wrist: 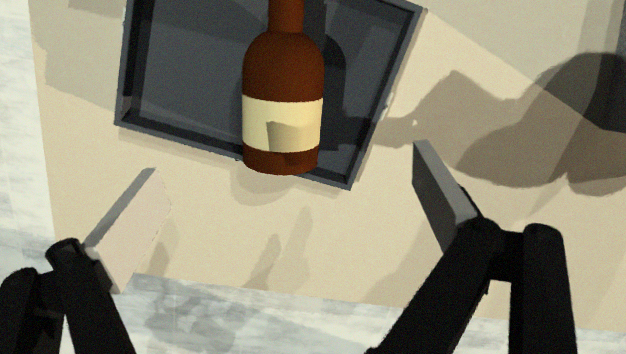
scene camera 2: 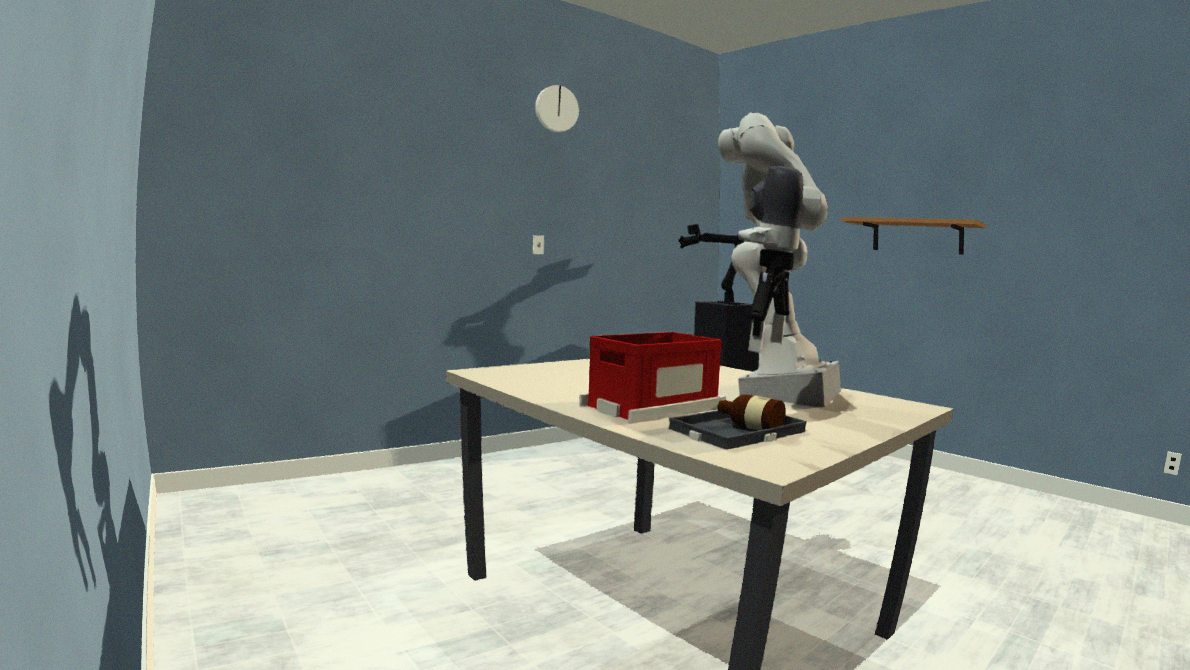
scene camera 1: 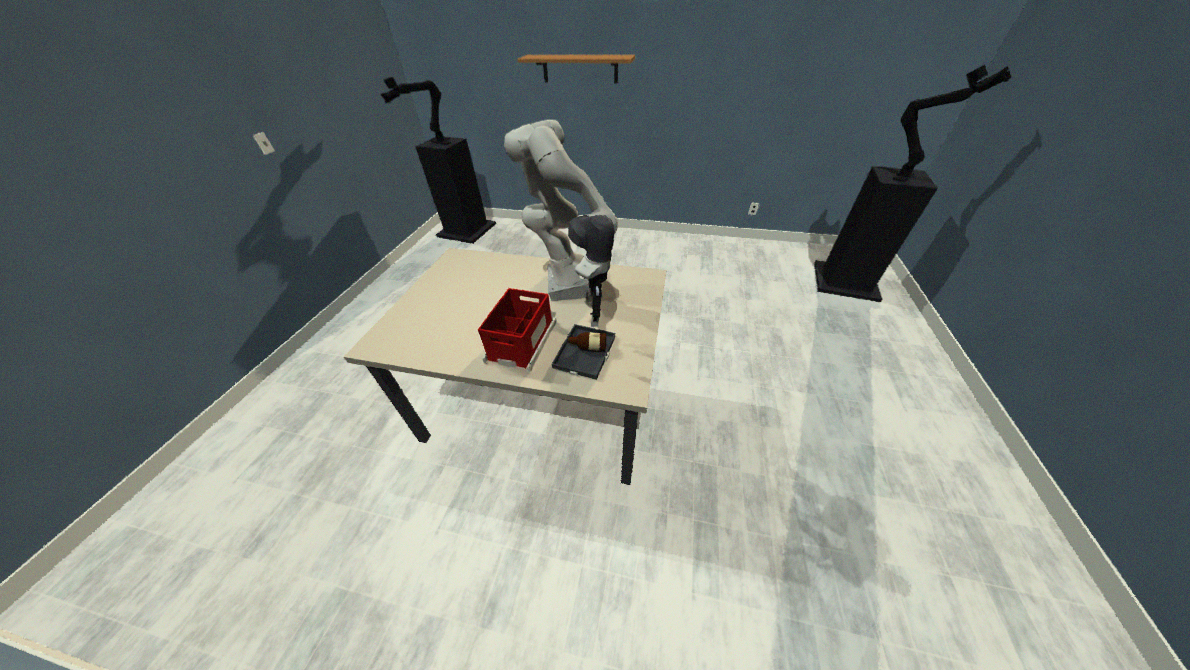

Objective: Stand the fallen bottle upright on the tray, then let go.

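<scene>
The brown bottle (scene camera 1: pixel 578 339) (scene camera 2: pixel 739 411) (wrist: pixel 283 67) with a cream label lies on its side on the dark grey tray (scene camera 1: pixel 574 361) (scene camera 2: pixel 704 431) (wrist: pixel 185 65). Its neck points toward the red crate; its base is at the tray's rim on the other side. In the wrist view the neck's end is cut off by the top edge. My gripper (scene camera 1: pixel 595 318) (scene camera 2: pixel 766 334) (wrist: pixel 285 175) is open and empty, pointing down above the bottle's base end. In the wrist view its fingers stand wide, one on each side of the bottle, apart from it.
The red crate (scene camera 1: pixel 506 351) (scene camera 2: pixel 614 384) with dividers stands beside the tray on the table (scene camera 1: pixel 416 320) (scene camera 2: pixel 524 381), within low pale strips. The arm's base (scene camera 1: pixel 568 287) (scene camera 2: pixel 778 387) stands behind the tray. The table's edge shows in the wrist view.
</scene>
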